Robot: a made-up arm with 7 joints. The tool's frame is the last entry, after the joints.
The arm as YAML. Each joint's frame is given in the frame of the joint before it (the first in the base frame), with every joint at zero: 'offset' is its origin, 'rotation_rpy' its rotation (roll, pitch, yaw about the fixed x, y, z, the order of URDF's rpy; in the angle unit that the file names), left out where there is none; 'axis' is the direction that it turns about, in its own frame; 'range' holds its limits. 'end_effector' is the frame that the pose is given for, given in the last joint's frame.
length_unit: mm
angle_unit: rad
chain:
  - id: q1
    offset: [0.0, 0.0, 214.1]
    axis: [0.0, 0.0, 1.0]
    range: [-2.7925, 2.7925]
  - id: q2
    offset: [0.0, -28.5, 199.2]
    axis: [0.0, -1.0, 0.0]
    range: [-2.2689, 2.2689]
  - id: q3
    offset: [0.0, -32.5, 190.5]
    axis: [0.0, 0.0, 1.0]
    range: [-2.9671, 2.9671]
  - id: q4
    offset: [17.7, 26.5, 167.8]
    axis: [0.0, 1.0, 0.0]
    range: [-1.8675, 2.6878]
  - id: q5
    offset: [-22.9, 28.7, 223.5]
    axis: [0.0, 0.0, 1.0]
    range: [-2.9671, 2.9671]
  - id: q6
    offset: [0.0, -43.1, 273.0]
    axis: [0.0, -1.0, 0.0]
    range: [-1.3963, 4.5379]
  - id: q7
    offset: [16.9, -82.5, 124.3]
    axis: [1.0, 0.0, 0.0]
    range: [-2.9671, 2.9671]
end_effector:
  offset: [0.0, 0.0, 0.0]
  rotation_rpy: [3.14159, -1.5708, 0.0]
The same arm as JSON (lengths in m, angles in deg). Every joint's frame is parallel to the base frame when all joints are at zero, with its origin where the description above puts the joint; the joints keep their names.
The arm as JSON. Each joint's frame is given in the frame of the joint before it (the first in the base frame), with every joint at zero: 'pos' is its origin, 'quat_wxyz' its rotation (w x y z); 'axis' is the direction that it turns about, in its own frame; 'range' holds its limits. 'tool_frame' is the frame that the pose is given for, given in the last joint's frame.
{"length_unit": "m", "angle_unit": "deg", "joints": [{"joint": "q1", "pos": [0.0, 0.0, 0.2141], "quat_wxyz": [1.0, 0.0, 0.0, 0.0], "axis": [0.0, 0.0, 1.0], "range": [-160.0, 160.0]}, {"joint": "q2", "pos": [0.0, -0.0285, 0.1992], "quat_wxyz": [1.0, 0.0, 0.0, 0.0], "axis": [0.0, -1.0, 0.0], "range": [-130.0, 130.0]}, {"joint": "q3", "pos": [0.0, -0.0325, 0.1905], "quat_wxyz": [1.0, 0.0, 0.0, 0.0], "axis": [0.0, 0.0, 1.0], "range": [-170.0, 170.0]}, {"joint": "q4", "pos": [0.0177, 0.0265, 0.1678], "quat_wxyz": [1.0, 0.0, 0.0, 0.0], "axis": [0.0, 1.0, 0.0], "range": [-107.0, 154.0]}, {"joint": "q5", "pos": [-0.0229, 0.0287, 0.2235], "quat_wxyz": [1.0, 0.0, 0.0, 0.0], "axis": [0.0, 0.0, 1.0], "range": [-170.0, 170.0]}, {"joint": "q6", "pos": [0.0, -0.0431, 0.273], "quat_wxyz": [1.0, 0.0, 0.0, 0.0], "axis": [0.0, -1.0, 0.0], "range": [-80.0, 260.0]}, {"joint": "q7", "pos": [0.0169, -0.0825, 0.1243], "quat_wxyz": [1.0, 0.0, 0.0, 0.0], "axis": [1.0, 0.0, 0.0], "range": [-170.0, 170.0]}], "tool_frame": {"pos": [0.0, 0.0, 0.0], "quat_wxyz": [0.0, 0.707105, -0.000002, 0.707108]}}
